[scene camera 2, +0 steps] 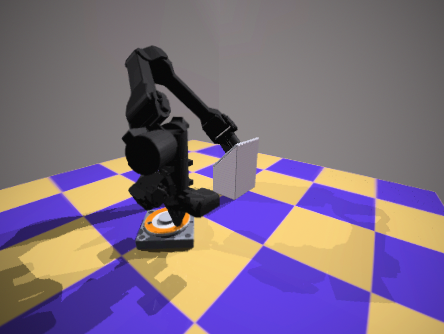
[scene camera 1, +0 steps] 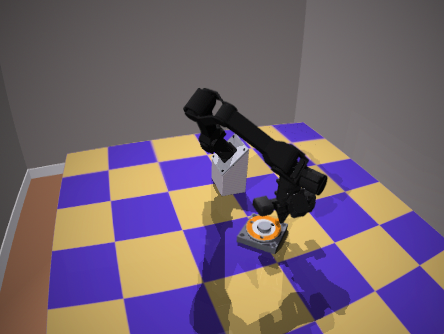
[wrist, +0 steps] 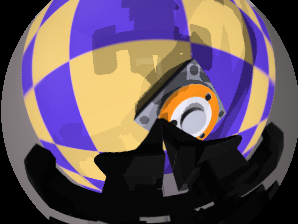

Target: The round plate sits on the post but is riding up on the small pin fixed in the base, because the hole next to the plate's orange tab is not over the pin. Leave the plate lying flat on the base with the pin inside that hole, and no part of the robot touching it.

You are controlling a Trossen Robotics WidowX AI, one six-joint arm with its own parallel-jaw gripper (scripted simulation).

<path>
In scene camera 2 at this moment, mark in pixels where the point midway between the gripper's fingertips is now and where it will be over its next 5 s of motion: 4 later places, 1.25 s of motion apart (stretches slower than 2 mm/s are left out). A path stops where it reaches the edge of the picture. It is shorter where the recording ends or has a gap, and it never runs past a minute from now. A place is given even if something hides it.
The gripper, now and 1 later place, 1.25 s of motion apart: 177, 225; 184, 220
</path>
